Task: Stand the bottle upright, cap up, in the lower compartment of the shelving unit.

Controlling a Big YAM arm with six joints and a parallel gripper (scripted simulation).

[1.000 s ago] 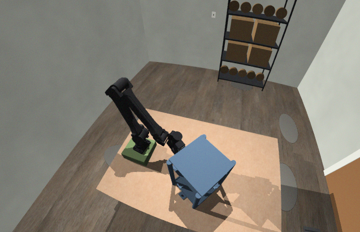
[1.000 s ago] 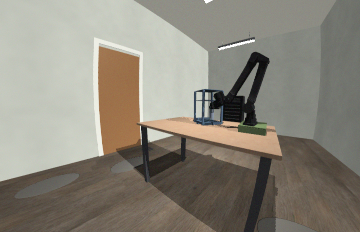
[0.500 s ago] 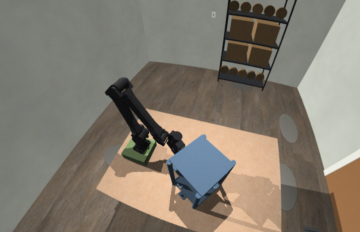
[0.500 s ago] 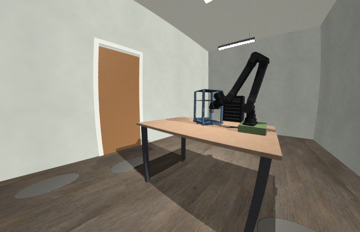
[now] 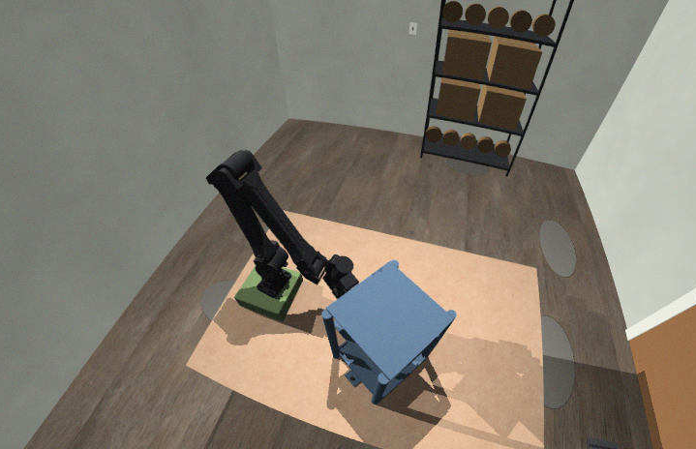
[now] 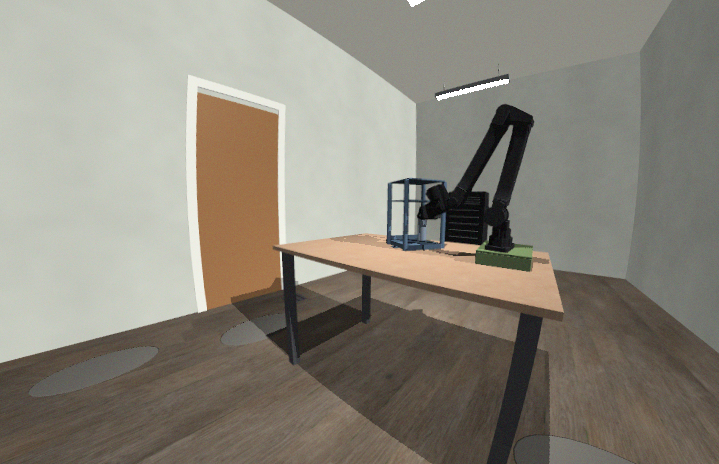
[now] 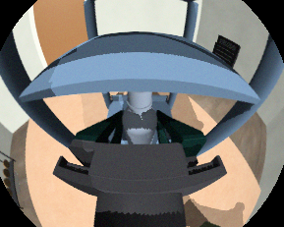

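Right now my hand is 1 cm above the bottle. Round my hand: blue shelving unit: 7 cm ahead, 3 cm to the right, 1 cm above.
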